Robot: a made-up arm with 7 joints.
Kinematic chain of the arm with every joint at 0, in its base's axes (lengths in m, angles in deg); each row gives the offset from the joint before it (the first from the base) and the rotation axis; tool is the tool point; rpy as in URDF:
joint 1: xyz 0 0 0.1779 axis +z
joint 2: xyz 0 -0.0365 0.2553 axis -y
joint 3: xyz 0 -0.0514 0.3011 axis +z
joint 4: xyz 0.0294 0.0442 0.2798 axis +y
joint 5: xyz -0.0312 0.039 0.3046 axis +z
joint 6: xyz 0 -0.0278 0.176 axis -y
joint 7: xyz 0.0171 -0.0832 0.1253 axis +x
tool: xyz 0 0 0 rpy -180 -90 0
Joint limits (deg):
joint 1: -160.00..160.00
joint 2: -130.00..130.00
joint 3: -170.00..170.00
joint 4: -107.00..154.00
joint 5: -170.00..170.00
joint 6: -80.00..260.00
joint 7: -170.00..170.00
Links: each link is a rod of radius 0.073 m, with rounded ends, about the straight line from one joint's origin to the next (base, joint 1, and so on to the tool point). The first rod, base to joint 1, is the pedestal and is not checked.
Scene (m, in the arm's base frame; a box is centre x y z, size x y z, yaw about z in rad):
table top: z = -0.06
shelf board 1: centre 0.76 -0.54 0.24 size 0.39 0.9 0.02 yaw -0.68
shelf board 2: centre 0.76 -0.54 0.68 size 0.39 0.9 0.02 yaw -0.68
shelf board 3: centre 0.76 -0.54 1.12 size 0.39 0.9 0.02 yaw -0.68
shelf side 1: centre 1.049 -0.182 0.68 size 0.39 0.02 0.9 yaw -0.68
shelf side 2: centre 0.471 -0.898 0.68 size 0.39 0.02 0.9 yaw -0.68
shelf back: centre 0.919 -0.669 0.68 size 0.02 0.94 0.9 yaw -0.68
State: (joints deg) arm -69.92 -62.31 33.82 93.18 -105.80 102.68 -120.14
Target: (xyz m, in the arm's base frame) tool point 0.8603 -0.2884 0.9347
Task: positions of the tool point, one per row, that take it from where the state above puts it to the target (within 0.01 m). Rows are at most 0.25 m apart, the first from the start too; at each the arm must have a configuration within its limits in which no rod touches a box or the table.
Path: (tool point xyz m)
1: 0.5384 -0.4901 0.4755
2: 0.4647 -0.4305 0.4752
3: 0.3911 -0.3629 0.4840
4: 0.4996 -0.3217 0.6101
5: 0.5769 -0.2213 0.7659
6: 0.5925 -0.0718 0.9347
7: 0.6853 -0.1534 0.9580
8: 0.7757 -0.2282 0.9570
9: 0.8603 -0.2884 0.9347

